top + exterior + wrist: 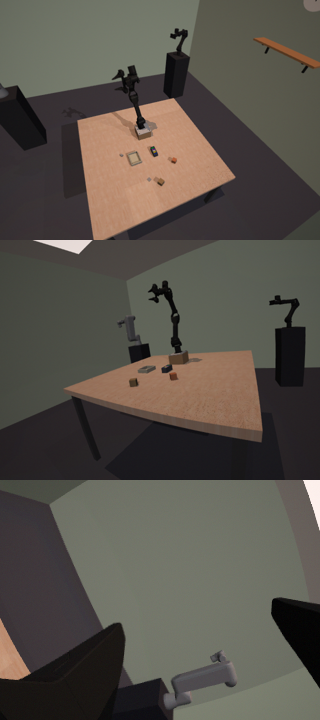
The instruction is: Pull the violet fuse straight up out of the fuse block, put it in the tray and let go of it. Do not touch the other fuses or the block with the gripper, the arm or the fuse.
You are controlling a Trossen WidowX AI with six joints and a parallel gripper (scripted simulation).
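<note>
Right now the violet fuse is 280 mm ahead of my gripper tip, 240 mm to the left of it and 680 mm below it. The rest, counted from my gripper tip: tray 280 mm ahead, 30 mm to the left, 700 mm below; then orange cube 480 mm ahead, 360 mm to the left, 680 mm below; then brown cube 610 mm ahead, 140 mm to the left, 680 mm below.
</note>
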